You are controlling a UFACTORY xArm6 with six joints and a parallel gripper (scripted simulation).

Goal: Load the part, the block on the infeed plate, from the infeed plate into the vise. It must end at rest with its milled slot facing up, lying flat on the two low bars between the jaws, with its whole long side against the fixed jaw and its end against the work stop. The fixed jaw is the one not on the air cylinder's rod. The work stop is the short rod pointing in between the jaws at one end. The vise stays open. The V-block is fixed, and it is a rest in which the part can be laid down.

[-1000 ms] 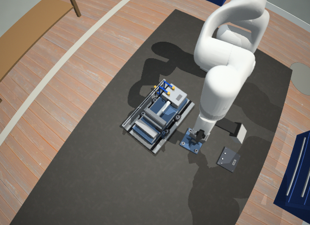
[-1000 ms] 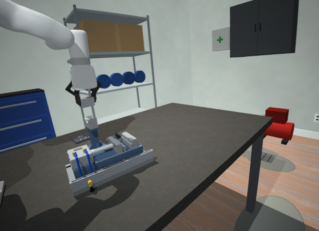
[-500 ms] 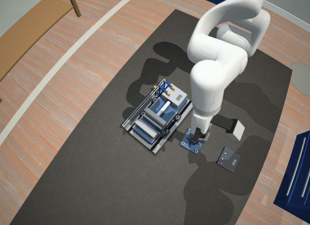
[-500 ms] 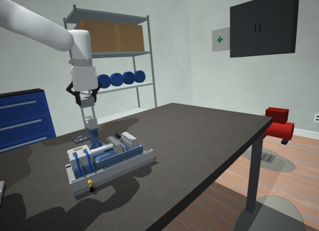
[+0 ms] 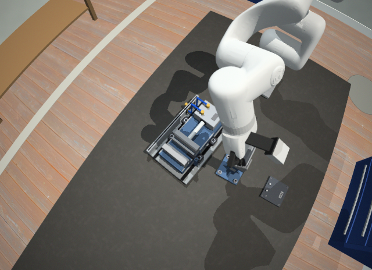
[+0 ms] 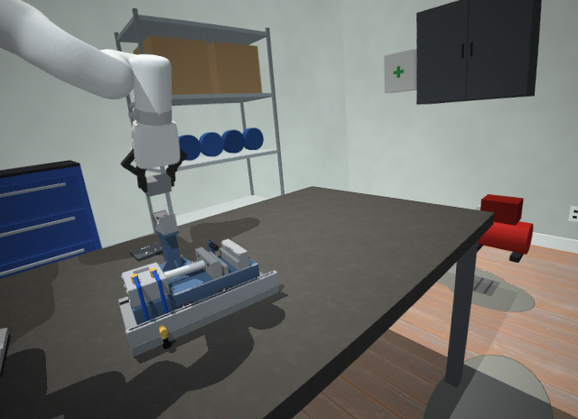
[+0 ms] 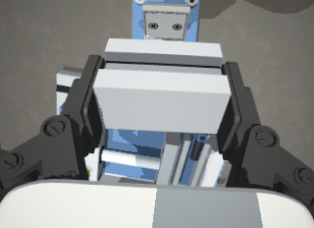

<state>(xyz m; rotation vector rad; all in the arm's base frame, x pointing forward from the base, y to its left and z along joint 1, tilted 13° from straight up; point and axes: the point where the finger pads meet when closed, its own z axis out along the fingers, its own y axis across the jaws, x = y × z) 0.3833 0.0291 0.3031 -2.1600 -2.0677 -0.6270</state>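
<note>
Right now the part is 1 cm to the left of my hand and 1 cm below it. Also, from my hand: white cylinder rod: 17 cm to the right, 17 cm below, 6 cm behind; then moving jaw: 18 cm to the right, 17 cm below; then work stop: 16 cm below, 15 cm to the right, 4 cm ahead.
</note>
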